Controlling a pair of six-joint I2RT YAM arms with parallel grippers.
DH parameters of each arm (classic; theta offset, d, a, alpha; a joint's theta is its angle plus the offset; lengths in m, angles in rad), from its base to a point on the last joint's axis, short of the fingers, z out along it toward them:
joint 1: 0 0.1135 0.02 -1.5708
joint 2: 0 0 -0.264 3.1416
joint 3: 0.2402 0 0.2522 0
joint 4: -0.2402 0 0.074 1.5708
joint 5: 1.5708 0 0 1.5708
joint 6: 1.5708 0.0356 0 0
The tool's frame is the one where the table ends.
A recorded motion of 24 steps. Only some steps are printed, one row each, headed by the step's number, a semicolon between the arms.
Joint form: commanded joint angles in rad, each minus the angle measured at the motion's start. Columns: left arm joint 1, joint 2, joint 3, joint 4, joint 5, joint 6; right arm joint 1, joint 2, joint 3, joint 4, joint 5, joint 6.
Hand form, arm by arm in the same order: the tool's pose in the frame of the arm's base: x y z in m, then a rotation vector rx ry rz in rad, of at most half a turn. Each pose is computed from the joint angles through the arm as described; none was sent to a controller.
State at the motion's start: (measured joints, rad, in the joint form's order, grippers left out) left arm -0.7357 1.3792 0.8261 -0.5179 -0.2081 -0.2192; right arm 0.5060 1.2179 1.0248 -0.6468 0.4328 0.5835
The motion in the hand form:
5: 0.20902 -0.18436 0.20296 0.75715 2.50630 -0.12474; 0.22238 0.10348 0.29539 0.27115 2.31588 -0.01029
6: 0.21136 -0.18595 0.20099 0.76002 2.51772 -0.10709; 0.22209 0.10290 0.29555 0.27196 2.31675 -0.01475
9: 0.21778 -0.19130 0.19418 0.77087 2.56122 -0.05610; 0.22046 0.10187 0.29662 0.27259 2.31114 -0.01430
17: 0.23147 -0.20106 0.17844 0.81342 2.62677 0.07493; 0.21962 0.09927 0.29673 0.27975 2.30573 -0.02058
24: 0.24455 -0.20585 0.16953 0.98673 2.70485 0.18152; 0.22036 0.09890 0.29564 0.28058 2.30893 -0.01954
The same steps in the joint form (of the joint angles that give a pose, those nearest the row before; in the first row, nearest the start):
5: -0.0043 0.0581 0.0608 0.0105 0.0732 0.1014; -0.0090 -0.0183 0.0010 -0.0443 0.0040 -0.0166
6: -0.0037 0.0768 0.0720 0.0025 0.0660 0.1022; -0.0103 -0.0195 0.0014 -0.0480 0.0059 -0.0174
9: -0.0046 0.1363 0.1086 -0.0300 0.0485 0.0995; -0.0105 -0.0286 -0.0015 -0.0487 0.0082 -0.0188
17: -0.0038 0.2573 0.1807 -0.0873 -0.0028 0.1162; -0.0179 -0.0371 -0.0074 -0.0475 0.0116 -0.0218
24: 0.0129 0.3653 0.2823 -0.2204 -0.0008 0.2167; -0.0213 -0.0348 -0.0097 -0.0447 0.0074 -0.0228

